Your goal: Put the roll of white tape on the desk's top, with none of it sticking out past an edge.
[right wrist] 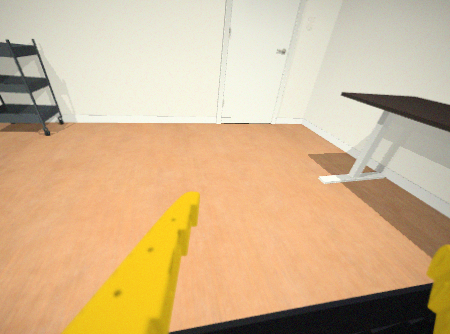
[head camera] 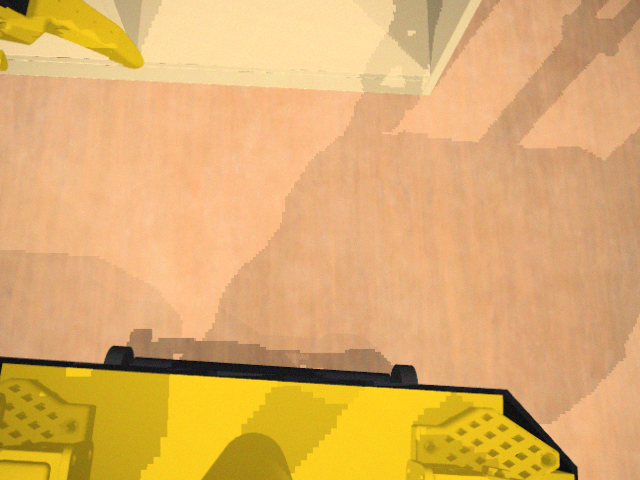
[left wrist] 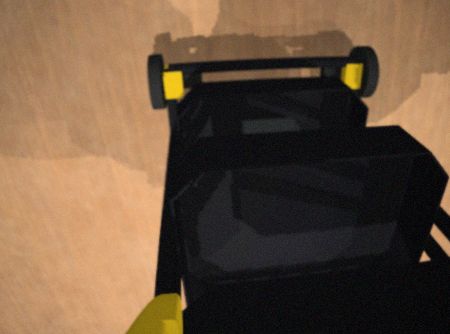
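The roll of white tape does not show in any view. The desk, with a dark top and white legs, stands at the right of the right wrist view; part of its top runs out of the picture. My left gripper is open and empty at the upper left of the head view, in front of the pale wooden bookcase; one jaw shows at the bottom left of the left wrist view. My right gripper is open and empty, its jaws wide apart, with the desk beyond it.
The bookcase's bottom board crosses the top of the head view. My cart's yellow top fills the bottom; its black tiers show from the left wrist. A dark shelf trolley stands far left near a wall, with a white door farther right.
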